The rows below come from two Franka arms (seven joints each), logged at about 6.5 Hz.
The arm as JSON. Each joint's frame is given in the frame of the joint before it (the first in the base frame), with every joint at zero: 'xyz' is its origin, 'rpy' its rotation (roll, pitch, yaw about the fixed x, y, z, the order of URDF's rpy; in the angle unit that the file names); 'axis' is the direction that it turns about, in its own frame. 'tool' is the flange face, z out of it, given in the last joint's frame.
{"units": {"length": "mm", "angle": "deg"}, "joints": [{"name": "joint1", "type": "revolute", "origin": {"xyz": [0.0, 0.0, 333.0], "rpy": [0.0, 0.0, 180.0]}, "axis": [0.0, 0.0, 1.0]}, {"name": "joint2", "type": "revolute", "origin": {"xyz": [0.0, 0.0, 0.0], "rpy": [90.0, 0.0, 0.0]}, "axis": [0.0, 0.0, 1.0]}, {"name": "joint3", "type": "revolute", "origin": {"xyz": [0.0, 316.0, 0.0], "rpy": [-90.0, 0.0, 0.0]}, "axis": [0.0, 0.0, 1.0]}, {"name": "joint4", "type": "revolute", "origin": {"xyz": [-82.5, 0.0, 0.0], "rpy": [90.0, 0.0, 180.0]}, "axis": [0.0, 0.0, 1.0]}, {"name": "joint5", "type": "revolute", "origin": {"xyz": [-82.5, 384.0, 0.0], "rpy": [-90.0, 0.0, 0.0]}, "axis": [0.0, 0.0, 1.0]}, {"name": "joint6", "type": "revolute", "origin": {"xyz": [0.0, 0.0, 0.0], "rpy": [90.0, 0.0, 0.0]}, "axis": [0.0, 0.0, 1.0]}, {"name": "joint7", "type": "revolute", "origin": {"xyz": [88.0, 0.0, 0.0], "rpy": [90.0, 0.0, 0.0]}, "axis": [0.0, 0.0, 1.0]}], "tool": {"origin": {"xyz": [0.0, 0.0, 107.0], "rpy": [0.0, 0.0, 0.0]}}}
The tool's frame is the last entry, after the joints.
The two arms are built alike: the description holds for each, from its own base.
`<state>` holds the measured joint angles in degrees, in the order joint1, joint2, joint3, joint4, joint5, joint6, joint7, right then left.
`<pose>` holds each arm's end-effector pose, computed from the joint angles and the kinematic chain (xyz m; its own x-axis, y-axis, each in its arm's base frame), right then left.
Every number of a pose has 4 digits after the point.
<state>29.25 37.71 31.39 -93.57 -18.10 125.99 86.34 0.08 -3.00 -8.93 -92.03 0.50 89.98 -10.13</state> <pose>0.3878 0.5664 0.2783 0.9345 -0.3497 -0.0662 -0.3518 -0.9358 -0.0238 0.5317 -0.0842 0.6360 0.9996 0.0224 0.0187 0.0227 -0.9996 -0.0138</pose>
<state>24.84 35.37 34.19 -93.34 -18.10 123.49 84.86 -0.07 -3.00 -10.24 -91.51 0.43 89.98 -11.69</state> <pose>0.4087 0.5496 0.3101 0.9314 -0.3587 -0.0620 -0.3612 -0.9318 -0.0355 0.5295 -0.0983 0.6402 0.9993 0.0241 0.0277 0.0245 -0.9996 -0.0114</pose>
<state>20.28 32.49 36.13 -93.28 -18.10 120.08 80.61 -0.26 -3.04 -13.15 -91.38 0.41 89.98 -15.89</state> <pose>0.4337 0.5229 0.3414 0.9411 -0.3354 -0.0429 -0.3368 -0.9411 -0.0295 0.5232 -0.1276 0.6413 0.9986 0.0433 0.0315 0.0437 -0.9990 -0.0110</pose>
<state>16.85 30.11 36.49 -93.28 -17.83 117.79 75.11 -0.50 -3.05 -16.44 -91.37 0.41 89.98 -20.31</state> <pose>0.4582 0.4948 0.3632 0.9545 -0.2973 -0.0217 -0.2978 -0.9544 -0.0220 0.5143 -0.1605 0.6411 0.9977 0.0588 0.0328 0.0592 -0.9982 -0.0115</pose>
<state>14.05 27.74 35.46 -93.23 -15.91 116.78 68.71 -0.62 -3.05 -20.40 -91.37 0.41 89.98 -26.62</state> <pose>0.4851 0.4638 0.3833 0.9639 -0.2661 -0.0128 -0.2663 -0.9634 -0.0313 0.5015 -0.1977 0.6404 0.9946 0.0976 0.0344 0.0981 -0.9951 -0.0115</pose>
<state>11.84 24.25 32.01 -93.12 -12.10 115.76 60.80 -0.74 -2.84 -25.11 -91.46 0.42 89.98 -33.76</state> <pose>0.5182 0.4192 0.4100 0.9685 -0.2488 -0.0028 -0.2487 -0.9674 -0.0483 0.4842 -0.2405 0.6370 0.9900 0.1377 0.0316 0.1381 -0.9903 -0.0130</pose>
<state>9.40 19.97 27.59 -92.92 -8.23 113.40 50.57 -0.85 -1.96 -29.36 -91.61 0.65 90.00 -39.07</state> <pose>0.5500 0.3599 0.4443 0.9775 -0.2106 0.0132 -0.2096 -0.9763 -0.0545 0.4692 -0.2774 0.6276 0.9879 0.1540 0.0191 0.1544 -0.9878 -0.0207</pose>
